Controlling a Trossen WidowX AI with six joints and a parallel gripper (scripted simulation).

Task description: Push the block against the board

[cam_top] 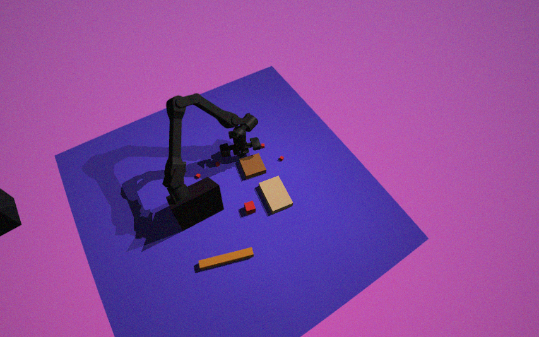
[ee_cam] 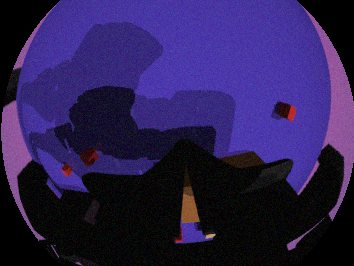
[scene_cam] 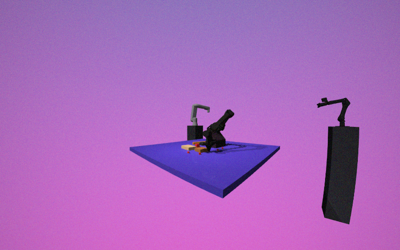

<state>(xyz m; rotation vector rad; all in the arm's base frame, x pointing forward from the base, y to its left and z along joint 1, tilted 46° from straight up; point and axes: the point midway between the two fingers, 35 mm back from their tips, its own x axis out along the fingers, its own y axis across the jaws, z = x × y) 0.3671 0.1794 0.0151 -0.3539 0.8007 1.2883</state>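
The red cube is 26 cm to the right of my gripper tip, 12 cm behind it and 2 cm above it. From my gripper tip the other things lie so: long orange board (39 cm to the right, 32 cm behind, 1 cm above); square block (8 cm to the right, 1 cm ahead, 1 cm above); tan rectangular slab (27 cm to the right, 1 cm ahead, 1 cm above).
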